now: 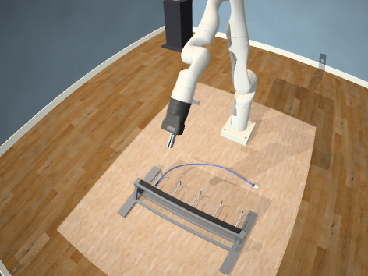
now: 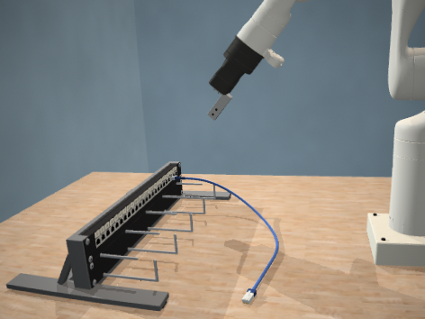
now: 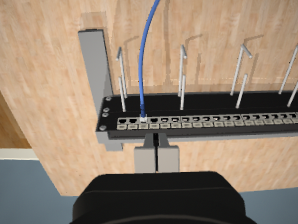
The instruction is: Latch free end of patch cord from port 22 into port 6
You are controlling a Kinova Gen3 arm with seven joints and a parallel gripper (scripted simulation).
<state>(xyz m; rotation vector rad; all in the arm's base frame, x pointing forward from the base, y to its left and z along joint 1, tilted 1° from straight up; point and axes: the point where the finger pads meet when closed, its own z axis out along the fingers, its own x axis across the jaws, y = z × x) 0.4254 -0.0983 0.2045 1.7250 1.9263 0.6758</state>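
The white plug lies 34 cm to the left of my hand, 24 cm below it and 16 cm behind it.
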